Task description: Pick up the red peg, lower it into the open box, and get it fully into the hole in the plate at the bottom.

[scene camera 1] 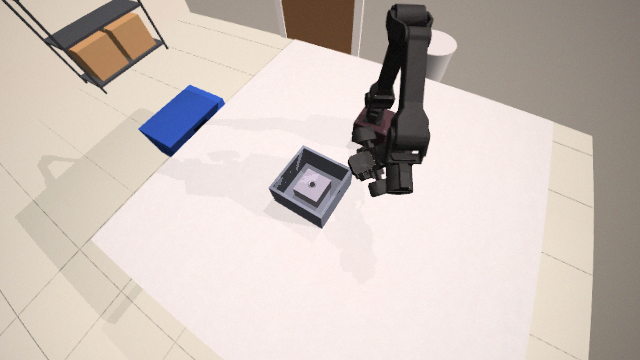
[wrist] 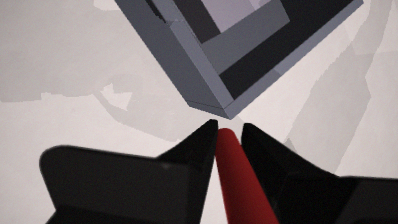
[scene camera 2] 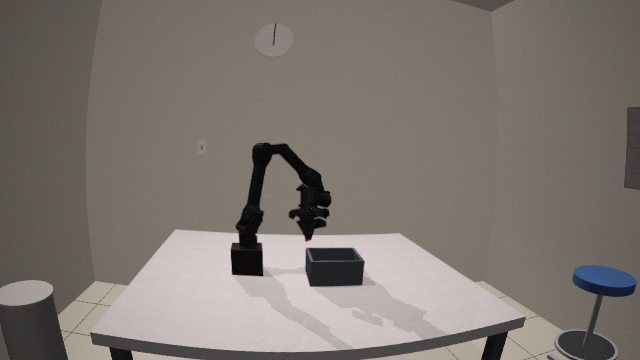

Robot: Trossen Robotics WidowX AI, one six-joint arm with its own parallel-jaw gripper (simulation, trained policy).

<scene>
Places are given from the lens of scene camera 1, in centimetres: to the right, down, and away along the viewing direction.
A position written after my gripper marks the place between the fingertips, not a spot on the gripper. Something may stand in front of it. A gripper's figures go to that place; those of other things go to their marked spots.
my gripper (scene camera 1: pixel 356 168): 11, -3, 70
grey box (scene camera 1: pixel 340 175): 7, -2, 79
light grey plate (scene camera 1: pixel 312 187): -2, 2, 74
</scene>
